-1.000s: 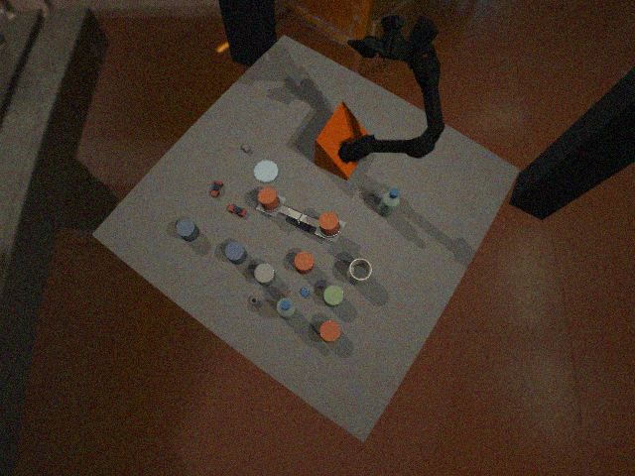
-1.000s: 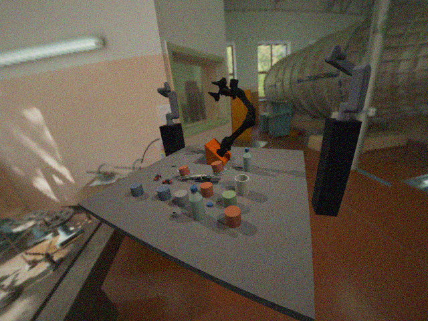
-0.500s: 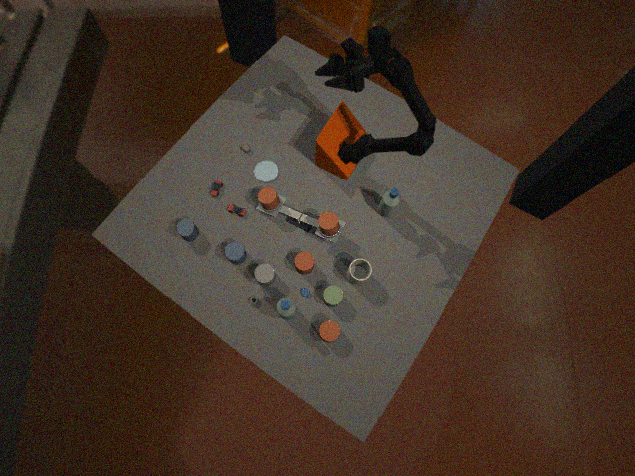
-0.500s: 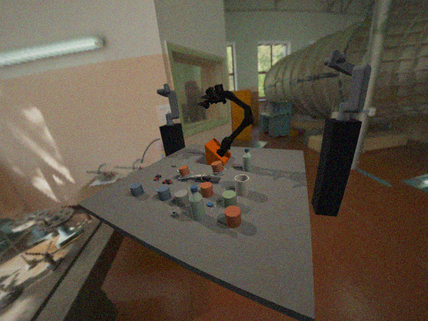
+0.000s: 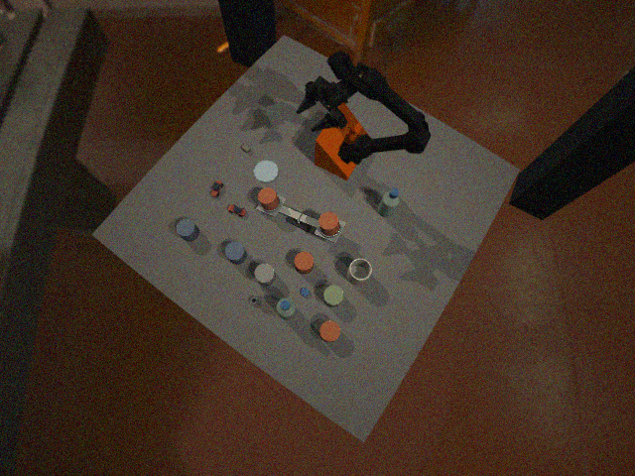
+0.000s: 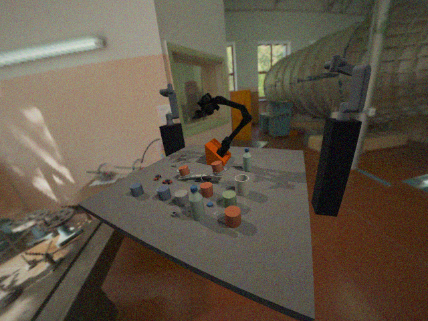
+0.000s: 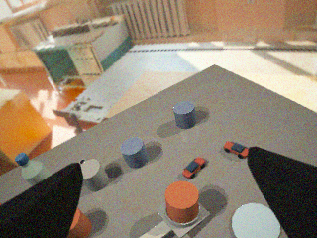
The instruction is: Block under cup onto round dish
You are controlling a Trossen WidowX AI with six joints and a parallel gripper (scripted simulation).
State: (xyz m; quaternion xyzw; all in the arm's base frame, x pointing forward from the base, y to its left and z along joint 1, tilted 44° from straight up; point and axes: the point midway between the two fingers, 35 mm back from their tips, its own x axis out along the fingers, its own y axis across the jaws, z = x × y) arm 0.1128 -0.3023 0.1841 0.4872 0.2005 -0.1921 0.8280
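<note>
Right now my gripper tip is 16 cm short of the grey block, 7 cm to the left of it and 37 cm above it. Also, from my gripper tip: white cup 25 cm ahead, 36 cm to the left, 37 cm below; balance 16 cm ahead, 6 cm to the left, 37 cm below; pale blue round dish 3 cm ahead, 16 cm to the right, 41 cm below.
</note>
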